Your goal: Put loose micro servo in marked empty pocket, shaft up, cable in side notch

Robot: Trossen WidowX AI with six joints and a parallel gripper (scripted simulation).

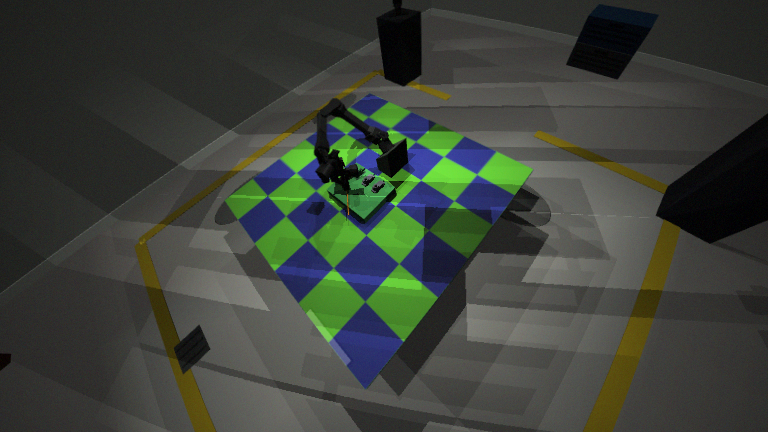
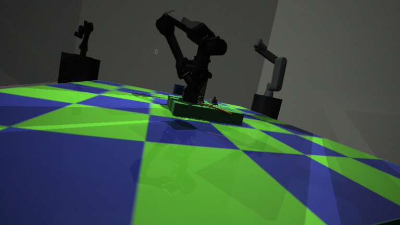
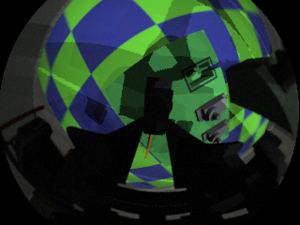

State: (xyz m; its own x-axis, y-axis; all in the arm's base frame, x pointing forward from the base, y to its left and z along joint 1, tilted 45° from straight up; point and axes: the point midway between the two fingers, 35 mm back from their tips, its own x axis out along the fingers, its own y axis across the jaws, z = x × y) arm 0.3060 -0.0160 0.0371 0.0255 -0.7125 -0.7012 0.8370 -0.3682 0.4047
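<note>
Right now the green robot deck is 70 mm below my gripper tip, 60 mm to the left of it and 10 mm behind it.
</note>
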